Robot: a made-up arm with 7 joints.
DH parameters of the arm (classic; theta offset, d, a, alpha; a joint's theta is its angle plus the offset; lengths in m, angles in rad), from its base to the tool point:
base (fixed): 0 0 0 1.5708
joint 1: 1.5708 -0.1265 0 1.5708
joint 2: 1.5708 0 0 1.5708
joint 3: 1.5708 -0.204 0 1.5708
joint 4: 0 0 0 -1.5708
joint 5: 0 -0.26 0 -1.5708
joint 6: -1.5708 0 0 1.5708
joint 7: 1.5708 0 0 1.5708
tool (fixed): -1.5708 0 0 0
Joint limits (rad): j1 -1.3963..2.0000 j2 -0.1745..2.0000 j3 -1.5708..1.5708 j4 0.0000..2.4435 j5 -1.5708..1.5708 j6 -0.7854..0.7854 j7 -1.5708..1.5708
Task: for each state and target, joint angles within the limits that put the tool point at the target. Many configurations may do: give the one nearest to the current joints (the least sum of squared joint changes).
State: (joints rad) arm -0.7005 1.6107 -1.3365 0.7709 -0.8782 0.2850 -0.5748
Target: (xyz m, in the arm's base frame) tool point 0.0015 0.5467 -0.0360
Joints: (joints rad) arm -0.6963 1.9936 -1.4482 0.8669 -0.8782 0.2850 -0.5748
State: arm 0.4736 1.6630 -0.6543 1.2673 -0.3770 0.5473 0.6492
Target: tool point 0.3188 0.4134 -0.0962
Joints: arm 0.8948 0.9849 -0.6707 0.6572 -0.3770 0.5473 0.6492
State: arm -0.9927 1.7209 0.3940 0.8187 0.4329 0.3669 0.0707
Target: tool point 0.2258 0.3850 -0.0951
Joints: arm -0.8845 1.4812 0.5642 1.4038 0.4329 0.3669 0.0707
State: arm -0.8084 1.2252 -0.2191 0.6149 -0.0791 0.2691 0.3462
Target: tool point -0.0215 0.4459 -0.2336
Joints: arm -1.1277 1.5551 -0.5163 1.1030 -0.0791 0.2691 0.3462
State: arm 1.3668 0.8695 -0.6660 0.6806 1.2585 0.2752 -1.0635
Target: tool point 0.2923 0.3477 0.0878
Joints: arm 1.1869 1.2530 -0.6886 1.2558 1.2585 0.2752 -1.0635
